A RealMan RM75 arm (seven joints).
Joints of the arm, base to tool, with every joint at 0 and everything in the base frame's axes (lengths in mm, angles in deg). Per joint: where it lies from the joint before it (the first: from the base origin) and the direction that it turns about. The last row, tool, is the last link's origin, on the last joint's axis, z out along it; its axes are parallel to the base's.
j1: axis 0 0 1 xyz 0.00 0.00 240.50
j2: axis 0 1 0 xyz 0.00 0.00 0.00
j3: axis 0 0 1 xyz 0.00 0.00 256.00
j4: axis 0 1 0 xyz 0.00 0.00 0.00
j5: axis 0 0 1 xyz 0.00 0.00 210.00
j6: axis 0 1 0 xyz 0.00 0.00 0.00
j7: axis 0 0 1 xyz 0.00 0.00 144.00
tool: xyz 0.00 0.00 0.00
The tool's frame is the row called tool.
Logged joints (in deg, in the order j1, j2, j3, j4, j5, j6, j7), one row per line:
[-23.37, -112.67, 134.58, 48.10, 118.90, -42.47, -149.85]
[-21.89, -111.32, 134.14, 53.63, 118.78, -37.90, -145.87]
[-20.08, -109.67, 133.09, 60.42, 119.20, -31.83, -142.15]
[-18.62, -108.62, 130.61, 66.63, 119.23, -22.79, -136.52]
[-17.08, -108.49, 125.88, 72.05, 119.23, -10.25, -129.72]
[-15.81, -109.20, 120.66, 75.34, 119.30, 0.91, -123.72]
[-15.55, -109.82, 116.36, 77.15, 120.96, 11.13, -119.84]
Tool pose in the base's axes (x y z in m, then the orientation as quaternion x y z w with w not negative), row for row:
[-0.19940, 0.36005, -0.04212, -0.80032, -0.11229, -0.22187, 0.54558]
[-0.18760, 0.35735, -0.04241, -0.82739, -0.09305, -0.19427, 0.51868]
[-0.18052, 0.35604, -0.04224, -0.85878, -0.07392, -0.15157, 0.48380]
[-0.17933, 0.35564, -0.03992, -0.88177, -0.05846, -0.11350, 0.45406]
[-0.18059, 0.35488, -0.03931, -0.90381, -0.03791, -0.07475, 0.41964]
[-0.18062, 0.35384, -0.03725, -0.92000, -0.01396, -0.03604, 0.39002]
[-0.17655, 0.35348, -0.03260, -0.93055, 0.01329, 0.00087, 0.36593]
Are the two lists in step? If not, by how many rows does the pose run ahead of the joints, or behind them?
The pose runs 2 rows ahead of the joints: the pose in row i belongs to the joints in row i + 2.
